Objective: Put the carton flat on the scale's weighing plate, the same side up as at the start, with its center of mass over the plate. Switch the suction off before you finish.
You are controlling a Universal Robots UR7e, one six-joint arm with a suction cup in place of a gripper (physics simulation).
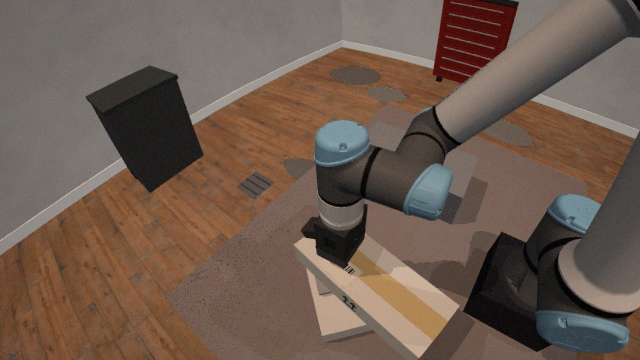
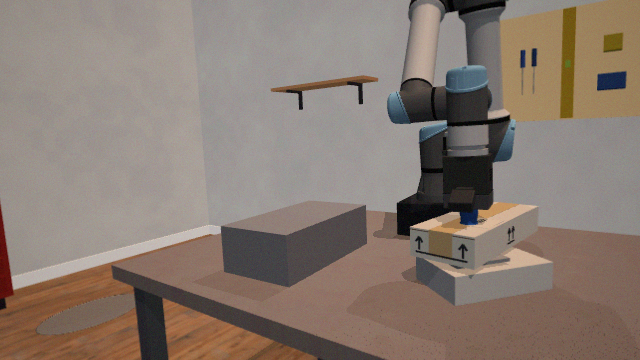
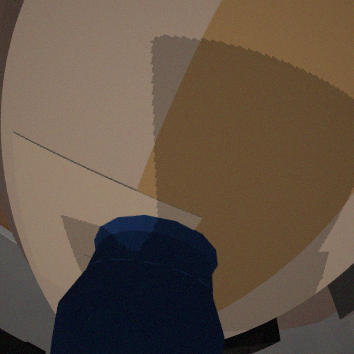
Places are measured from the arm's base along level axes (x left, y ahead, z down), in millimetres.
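Pixels of known places: hand at its tool point: [image 2: 468, 229] [image 3: 160, 231]; arm's base at its link origin: [image 1: 531, 281] [image 2: 442, 197].
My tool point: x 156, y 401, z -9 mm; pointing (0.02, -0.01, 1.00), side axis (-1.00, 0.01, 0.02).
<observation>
For each thing: its top centre in the pictures, then the offset to it from my tool point. Level surfaces: height alone.
- long cream carton at its top centre: [image 3: 133, 324] [image 1: 372, 275] [image 2: 479, 215] dx +7, dy -79, dz -13 mm
- scale at its top centre: [image 2: 481, 250] [image 1: 342, 279] dx +20, dy -17, dz +47 mm
- grey weighing plate at its top centre: [image 2: 465, 252] [image 1: 338, 266] dx -5, dy +9, dz +47 mm
- grey block at its top centre: [image 2: 299, 214] [image 1: 415, 153] dx -422, dy -12, dz +3 mm
- table at its surface level: dz +116 mm
The long cream carton [image 1: 400, 300] [image 2: 495, 245] [image 3: 100, 75] has a tan tape strip and up arrows on its sides, which point up. It looks about level, set askew over the scale [image 1: 340, 320] [image 2: 505, 287], with its far end reaching beyond the scale toward the arm's base. The grey weighing plate [image 1: 324, 288] [image 2: 500, 260] is mostly hidden under the carton. The carton's underside is at or very near the plate; contact cannot be made out. My gripper [image 1: 341, 259] [image 2: 469, 221] [image 3: 150, 250], a blue suction cup, is on the carton's top near one end, off its middle.
A grey block [image 1: 462, 172] [image 2: 295, 245] stands on the table [image 1: 240, 280] [image 2: 320, 310], apart from the scale. The arm's black base [image 1: 500, 295] [image 2: 412, 217] is close to the carton's far end. A red cabinet [image 1: 472, 40] stands on the floor at the back.
</observation>
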